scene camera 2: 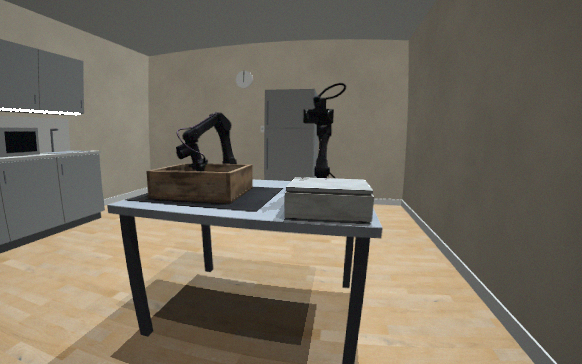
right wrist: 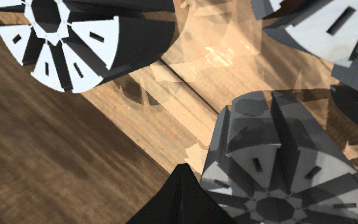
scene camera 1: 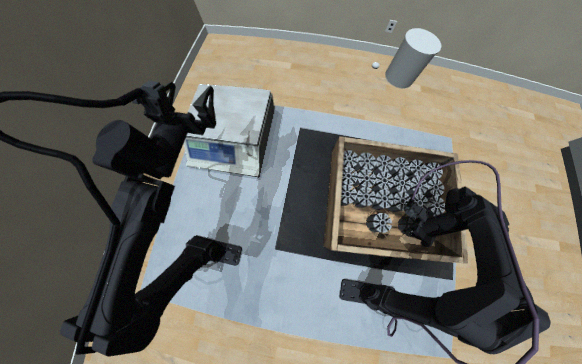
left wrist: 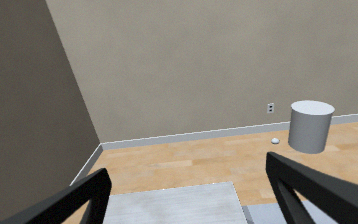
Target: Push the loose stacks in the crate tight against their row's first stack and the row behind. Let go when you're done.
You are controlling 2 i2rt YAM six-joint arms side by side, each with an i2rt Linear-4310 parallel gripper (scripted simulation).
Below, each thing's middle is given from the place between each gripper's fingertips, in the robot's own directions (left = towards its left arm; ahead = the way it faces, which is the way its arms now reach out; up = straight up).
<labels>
I see the wooden crate [scene camera 1: 344, 225] 100 mm ahead of my right hand [scene camera 1: 405, 233], 70 mm to the left of it and 20 mm below it. From my right hand the other things lie so: white box [scene camera 1: 243, 116]: 260 mm ahead, 760 mm to the left.
My left hand [scene camera 1: 192, 85] is 11 cm short of the white box, 8 cm to the right of it and 33 cm above it. Also, from my left hand: wooden crate (4 cm behind, 61 cm to the right, 36 cm below).
</labels>
